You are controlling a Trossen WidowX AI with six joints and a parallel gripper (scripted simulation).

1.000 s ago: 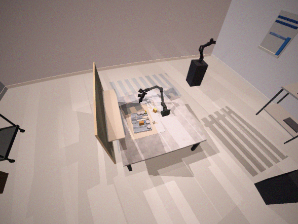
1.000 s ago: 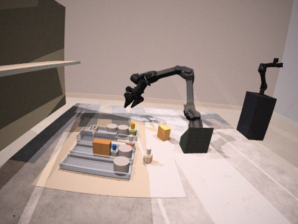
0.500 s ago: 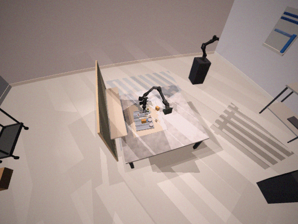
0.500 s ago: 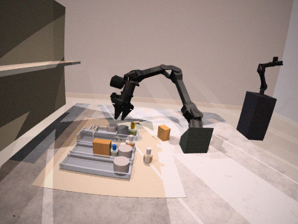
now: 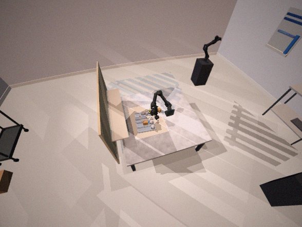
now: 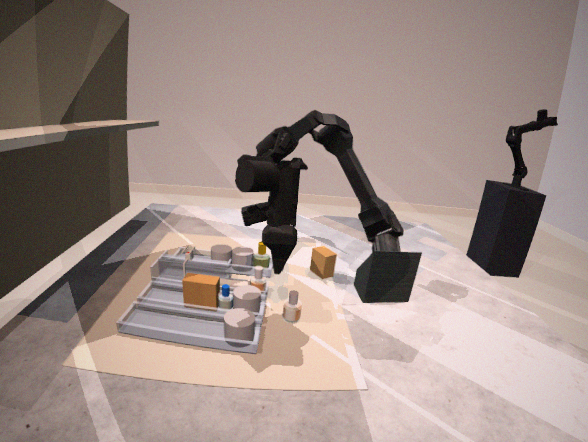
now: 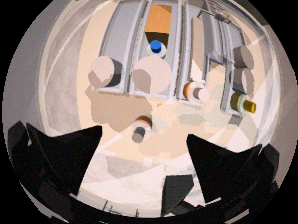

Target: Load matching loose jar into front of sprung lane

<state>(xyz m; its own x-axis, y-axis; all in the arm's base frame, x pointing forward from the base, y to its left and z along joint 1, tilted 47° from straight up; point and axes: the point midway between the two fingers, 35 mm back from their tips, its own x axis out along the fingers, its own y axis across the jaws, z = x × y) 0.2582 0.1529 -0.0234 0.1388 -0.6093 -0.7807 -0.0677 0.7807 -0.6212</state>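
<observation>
My gripper tip is now 16 cm short of the orange box, 1 cm to the right of it and 8 cm above it.
</observation>
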